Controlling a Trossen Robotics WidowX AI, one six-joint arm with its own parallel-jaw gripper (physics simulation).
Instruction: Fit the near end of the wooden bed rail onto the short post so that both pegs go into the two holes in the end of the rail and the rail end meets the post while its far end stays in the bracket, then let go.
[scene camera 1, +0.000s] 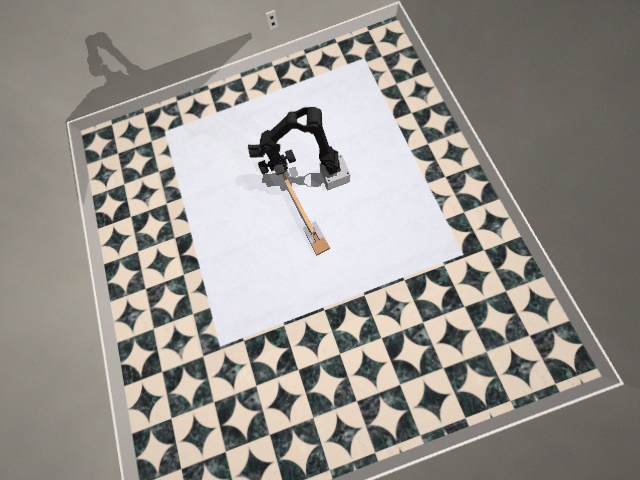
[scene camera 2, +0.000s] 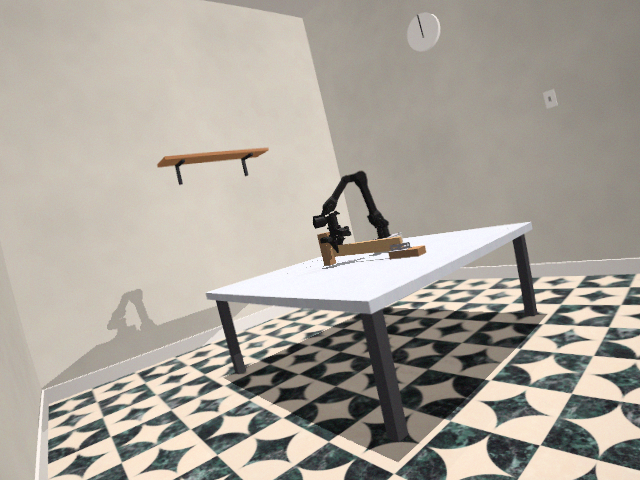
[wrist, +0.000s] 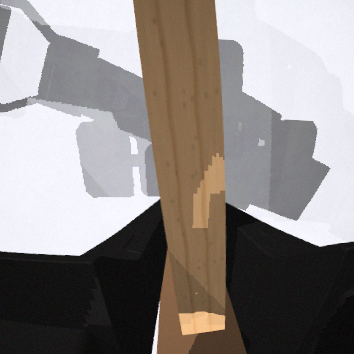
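Seen in the pictures: gripper, fingertip midpoint: (scene camera 2: 339, 252) (wrist: 187, 206); arm's base at its link origin: (scene camera 1: 333, 167) (scene camera 2: 384, 237).
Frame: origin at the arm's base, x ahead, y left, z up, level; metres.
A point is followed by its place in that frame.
Observation:
The light wooden bed rail (scene camera 1: 298, 202) @[x 0.232, y 0.125, z 0.018 m] (scene camera 2: 368, 246) @[x 0.246, y 0.106, z -0.008 m] (wrist: 185, 100) @[x 0.260, y -0.053, z 0.019 m] runs from my gripper to the grey, see-through bracket (scene camera 2: 399, 246) @[x 0.216, y 0.292, z -0.030 m], where its far end shows. My gripper (scene camera 1: 282, 173) @[x 0.265, y -0.102, z -0.019 m] (scene camera 2: 337, 248) @[x 0.265, y -0.102, z -0.019 m] (wrist: 187, 206) @[x 0.265, y -0.102, z -0.019 m] is shut on the rail close to its near end, one black finger on each side. The short brown post (scene camera 2: 327, 256) @[x 0.301, y -0.169, z -0.029 m] (wrist: 168, 315) @[x 0.256, y -0.166, z -0.003 m] stands upright at the near end. In the wrist view the rail's end face lies over the post, with no peg visible. Pegs and holes are hidden, and I cannot tell whether the rail end meets the post.
A brown wooden block (scene camera 1: 320, 246) @[x 0.203, y 0.364, z -0.045 m] (scene camera 2: 408, 252) @[x 0.242, y 0.348, z -0.057 m] lies beside the bracket at the far end. My arm's grey base (scene camera 1: 338, 180) @[x -0.004, y 0.069, z -0.017 m] stands on the white table (scene camera 1: 248, 289) @[x 0.628, y 0.443, z -0.080 m] (scene camera 2: 310, 289) @[x 0.743, y 0.245, z -0.080 m], to the right of the rail in scene camera 1. A wall shelf (scene camera 2: 212, 156) hangs behind the table.

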